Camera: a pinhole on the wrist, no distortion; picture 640 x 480 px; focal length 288.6 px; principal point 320.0 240.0 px. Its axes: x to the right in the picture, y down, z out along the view. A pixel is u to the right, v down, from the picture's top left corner.
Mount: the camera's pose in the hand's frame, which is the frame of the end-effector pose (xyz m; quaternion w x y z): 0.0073 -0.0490 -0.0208 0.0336 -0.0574 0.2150 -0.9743
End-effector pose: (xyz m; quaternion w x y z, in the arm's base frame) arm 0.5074 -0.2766 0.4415 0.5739 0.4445 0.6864 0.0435
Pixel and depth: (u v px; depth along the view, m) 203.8 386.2 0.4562
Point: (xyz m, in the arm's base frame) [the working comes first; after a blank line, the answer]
In the camera's frame: -0.1837 0.2311 0.4562

0.5067 -0.4901 -0.0889
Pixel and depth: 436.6 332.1 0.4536
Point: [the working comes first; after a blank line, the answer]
In the camera's frame: 0.1833 0.1448 0.4536

0.5705 -0.7365 0.1892
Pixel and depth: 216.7 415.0 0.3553
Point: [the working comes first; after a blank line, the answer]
In the camera's frame: -0.1272 0.2154 0.3553

0.4664 -0.4698 0.0187
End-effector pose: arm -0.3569 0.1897 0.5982 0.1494 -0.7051 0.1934 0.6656
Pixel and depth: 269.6 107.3 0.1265
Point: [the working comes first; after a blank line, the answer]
In the camera's frame: -0.0221 -0.0582 0.1265

-0.4350 0.2819 0.5454
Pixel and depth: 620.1 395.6 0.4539
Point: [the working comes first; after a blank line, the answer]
In the camera's frame: 0.4720 0.2447 0.4539

-0.4270 0.8152 0.9437
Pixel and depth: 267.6 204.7 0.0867
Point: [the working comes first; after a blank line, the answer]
In the camera's frame: -0.0157 -0.0106 0.0867

-0.3738 0.2806 0.5573
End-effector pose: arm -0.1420 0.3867 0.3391 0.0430 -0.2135 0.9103 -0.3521
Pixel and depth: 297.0 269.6 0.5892
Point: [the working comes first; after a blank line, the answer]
In the camera's frame: -0.0470 0.0604 0.5892

-0.0273 -0.1943 0.2162
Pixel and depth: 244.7 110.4 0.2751
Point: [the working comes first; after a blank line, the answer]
In the camera's frame: -0.0718 -0.1235 0.2751

-0.1615 0.1422 0.1727
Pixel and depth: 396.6 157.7 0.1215
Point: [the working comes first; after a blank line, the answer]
In the camera's frame: 0.0322 -0.0346 0.1215

-0.0825 0.2780 0.3055
